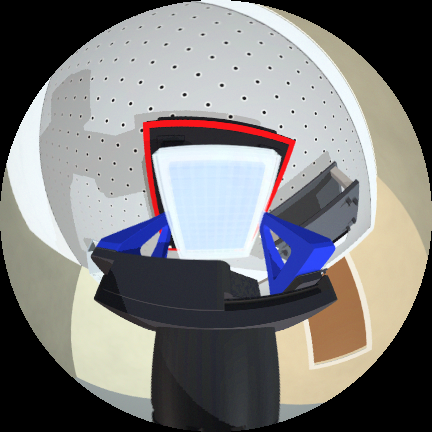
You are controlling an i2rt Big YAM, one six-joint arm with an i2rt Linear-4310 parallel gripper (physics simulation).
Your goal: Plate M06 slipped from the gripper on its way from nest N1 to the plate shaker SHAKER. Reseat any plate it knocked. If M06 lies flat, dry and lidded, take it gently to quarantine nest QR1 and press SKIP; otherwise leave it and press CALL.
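Frame: origin at the arm's base, x back, y up, z left, level; metres.
Seen in the pictures: gripper, between the fingertips: (215, 215).
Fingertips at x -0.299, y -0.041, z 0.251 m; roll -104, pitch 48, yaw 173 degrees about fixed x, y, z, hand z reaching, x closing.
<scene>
A point is followed by its place in that frame.
A lidded, pale blue-white plate (215, 200) @(z 0.269, x -0.318, y -0.032 m) is between the two blue fingers of my gripper (215, 215) @(z 0.251, x -0.299, y -0.041 m), which is shut on its sides. The plate looks level, with its lid on. Behind and below it is a black nest with a red rim (215, 125) @(z 0.303, x -0.357, y -0.053 m); the rim shows past the plate's far edge and both sides. Which plate label it carries cannot be read. How much height there is between the plate and the nest is hard to tell. The shaker and the buttons cannot be made out.
A dark grey channel-shaped fixture (320, 200) @(z 0.098, x -0.406, y -0.088 m) stands to the right of the red-rimmed nest. The perforated grey table top (210, 65) @(z 0.345, x -0.402, y -0.093 m) extends beyond the nest and to the left, with shadows on it. A brown panel with a pale border (342, 320) lies at the lower right, beyond the table.
</scene>
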